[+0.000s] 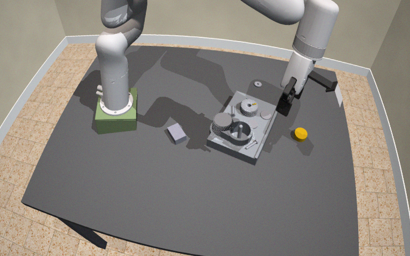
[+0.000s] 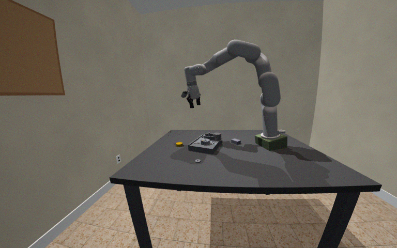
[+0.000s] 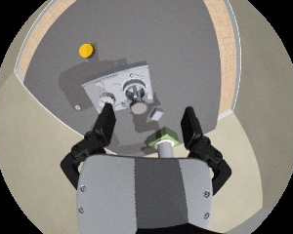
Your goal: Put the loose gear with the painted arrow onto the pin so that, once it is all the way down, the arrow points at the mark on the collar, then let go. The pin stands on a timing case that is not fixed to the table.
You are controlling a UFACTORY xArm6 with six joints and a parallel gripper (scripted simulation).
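The gear lies 120 mm behind my hand, 150 mm to the left of it and 240 mm below it. The rest, counted from my hand: yellow disc (90 mm ahead, 140 mm to the left, 280 mm below); small grey block (320 mm behind, 10 mm to the right, 280 mm below).
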